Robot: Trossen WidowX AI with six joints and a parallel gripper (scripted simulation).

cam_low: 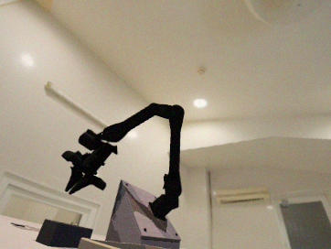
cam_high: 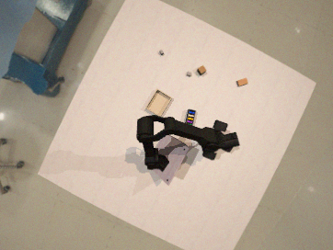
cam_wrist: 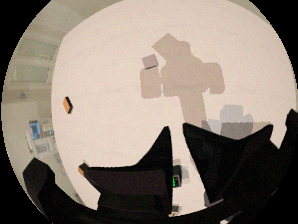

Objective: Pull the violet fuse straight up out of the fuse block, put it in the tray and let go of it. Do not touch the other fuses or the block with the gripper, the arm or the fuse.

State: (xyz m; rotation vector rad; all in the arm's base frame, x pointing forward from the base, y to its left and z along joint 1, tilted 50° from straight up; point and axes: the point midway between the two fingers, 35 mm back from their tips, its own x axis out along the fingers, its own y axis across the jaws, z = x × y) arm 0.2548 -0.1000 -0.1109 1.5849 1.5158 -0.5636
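The violet fuse lies 150 mm to the left of my gripper tip and 100 mm below it. From my gripper tip the other things lie so: tan tray 360 mm to the left, 120 mm below.
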